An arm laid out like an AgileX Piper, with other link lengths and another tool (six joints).
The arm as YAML. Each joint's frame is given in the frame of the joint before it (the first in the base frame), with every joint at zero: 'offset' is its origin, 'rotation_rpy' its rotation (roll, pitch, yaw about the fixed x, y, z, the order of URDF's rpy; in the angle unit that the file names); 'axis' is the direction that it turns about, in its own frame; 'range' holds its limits. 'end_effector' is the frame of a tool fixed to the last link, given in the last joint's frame.
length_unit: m
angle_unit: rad
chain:
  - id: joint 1
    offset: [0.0, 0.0, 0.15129]
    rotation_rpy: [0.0, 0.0, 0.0]
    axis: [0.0, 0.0, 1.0]
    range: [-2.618, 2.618]
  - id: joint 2
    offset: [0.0, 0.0, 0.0]
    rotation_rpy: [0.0, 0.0, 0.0]
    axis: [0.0, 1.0, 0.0]
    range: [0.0, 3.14]
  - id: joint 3
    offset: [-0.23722, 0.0, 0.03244]
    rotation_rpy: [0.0, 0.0, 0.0]
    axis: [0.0, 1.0, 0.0]
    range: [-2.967, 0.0]
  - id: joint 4
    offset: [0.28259, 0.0, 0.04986]
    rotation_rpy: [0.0, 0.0, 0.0]
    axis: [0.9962, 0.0, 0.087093]
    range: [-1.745, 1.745]
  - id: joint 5
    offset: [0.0, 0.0, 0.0]
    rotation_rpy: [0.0, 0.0, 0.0]
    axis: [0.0, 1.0, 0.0]
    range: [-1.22, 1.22]
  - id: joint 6
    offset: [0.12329, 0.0, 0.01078]
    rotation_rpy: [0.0, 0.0, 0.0]
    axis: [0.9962, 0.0, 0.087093]
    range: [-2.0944, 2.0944]
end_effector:
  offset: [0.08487, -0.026, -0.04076]
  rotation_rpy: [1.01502, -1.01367, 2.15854]
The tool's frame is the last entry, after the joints.
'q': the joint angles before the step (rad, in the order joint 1, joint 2, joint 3, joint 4, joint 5, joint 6). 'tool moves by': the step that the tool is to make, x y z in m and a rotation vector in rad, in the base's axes. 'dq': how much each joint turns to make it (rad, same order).
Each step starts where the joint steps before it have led.
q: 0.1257, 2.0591, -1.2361, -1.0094, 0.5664, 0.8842
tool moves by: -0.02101, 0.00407, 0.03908, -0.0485, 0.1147, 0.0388
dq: 0.0306, -0.1065, 0.0000, 0.1995, 0.1515, -0.2853
